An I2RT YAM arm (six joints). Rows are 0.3 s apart.
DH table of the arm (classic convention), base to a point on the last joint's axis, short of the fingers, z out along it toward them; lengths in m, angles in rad. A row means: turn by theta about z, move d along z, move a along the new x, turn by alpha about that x. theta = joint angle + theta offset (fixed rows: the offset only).
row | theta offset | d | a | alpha
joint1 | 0 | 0.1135 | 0.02 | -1.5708
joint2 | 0 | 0 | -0.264 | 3.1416
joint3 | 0.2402 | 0 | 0.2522 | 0
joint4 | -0.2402 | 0 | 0.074 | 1.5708
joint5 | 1.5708 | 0 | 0 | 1.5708
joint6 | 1.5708 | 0.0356 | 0 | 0
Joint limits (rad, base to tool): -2.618..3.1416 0..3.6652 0..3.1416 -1.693..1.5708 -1.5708..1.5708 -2.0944..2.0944
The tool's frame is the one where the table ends.
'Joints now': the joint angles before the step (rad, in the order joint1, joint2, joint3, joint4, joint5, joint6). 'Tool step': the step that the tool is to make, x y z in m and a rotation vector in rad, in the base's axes. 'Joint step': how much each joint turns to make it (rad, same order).
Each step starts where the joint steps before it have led.
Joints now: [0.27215 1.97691 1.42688 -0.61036 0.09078 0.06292]
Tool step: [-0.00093 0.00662 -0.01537 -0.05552 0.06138 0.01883]
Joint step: [0.01913 0.04546 0.01372 -0.04126 0.03386 -0.01305]
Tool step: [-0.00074 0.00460 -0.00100 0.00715 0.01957 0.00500]
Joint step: [0.01040 0.00910 0.01215 -0.02078 -0.01014 0.00923]
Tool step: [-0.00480 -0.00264 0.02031 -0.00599 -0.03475 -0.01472]
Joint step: [-0.00099 -0.05316 0.00196 -0.02467 0.01965 0.00776]
